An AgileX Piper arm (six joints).
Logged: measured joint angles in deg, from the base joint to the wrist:
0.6 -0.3 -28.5 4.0 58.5 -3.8
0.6 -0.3 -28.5 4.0 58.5 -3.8
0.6 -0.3 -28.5 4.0 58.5 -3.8
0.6 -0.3 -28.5 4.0 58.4 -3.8
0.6 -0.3 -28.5 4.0 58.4 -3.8
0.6 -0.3 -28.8 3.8 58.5 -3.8
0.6 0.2 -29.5 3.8 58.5 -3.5
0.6 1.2 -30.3 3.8 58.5 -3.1
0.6 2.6 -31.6 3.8 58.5 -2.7
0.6 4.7 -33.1 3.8 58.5 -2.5
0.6 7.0 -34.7 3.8 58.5 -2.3
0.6 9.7 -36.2 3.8 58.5 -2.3
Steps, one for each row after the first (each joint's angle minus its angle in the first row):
0.0 0.0 0.0 0.0 0.0 0.0
0.0 0.0 0.0 0.0 0.0 0.0
0.0 0.0 0.0 0.0 -0.1 0.0
0.0 0.0 0.0 0.0 -0.1 0.0
0.0 0.0 -0.3 -0.2 0.0 0.0
0.0 0.5 -1.0 -0.2 0.0 0.3
0.0 1.5 -1.8 -0.2 0.0 0.7
0.0 2.9 -3.1 -0.2 0.0 1.1
0.0 5.0 -4.6 -0.2 0.0 1.3
0.0 7.3 -6.2 -0.2 0.0 1.5
0.0 10.0 -7.7 -0.2 0.0 1.5

